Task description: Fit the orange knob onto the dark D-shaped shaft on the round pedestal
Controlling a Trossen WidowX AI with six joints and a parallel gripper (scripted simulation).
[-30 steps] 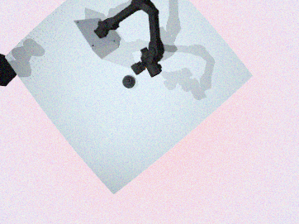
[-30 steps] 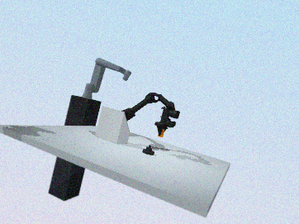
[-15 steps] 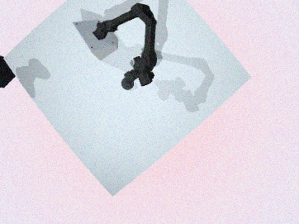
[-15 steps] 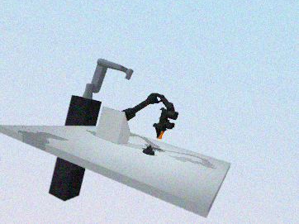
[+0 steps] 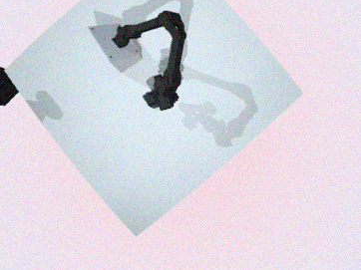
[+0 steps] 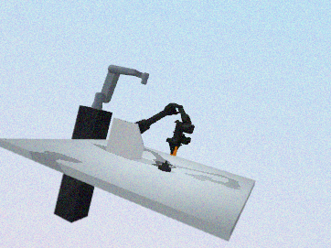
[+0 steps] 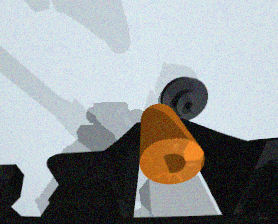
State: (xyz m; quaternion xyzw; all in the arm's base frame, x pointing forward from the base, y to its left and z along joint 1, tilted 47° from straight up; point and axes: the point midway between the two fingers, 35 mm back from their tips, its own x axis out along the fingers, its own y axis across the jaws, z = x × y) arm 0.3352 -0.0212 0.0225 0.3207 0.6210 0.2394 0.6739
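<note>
Right now my gripper tip is 8 cm above the dark round pedestal, 6 cm to the left of it and 1 cm past it. Round my gripper tip: orange knob 2 cm above.
</note>
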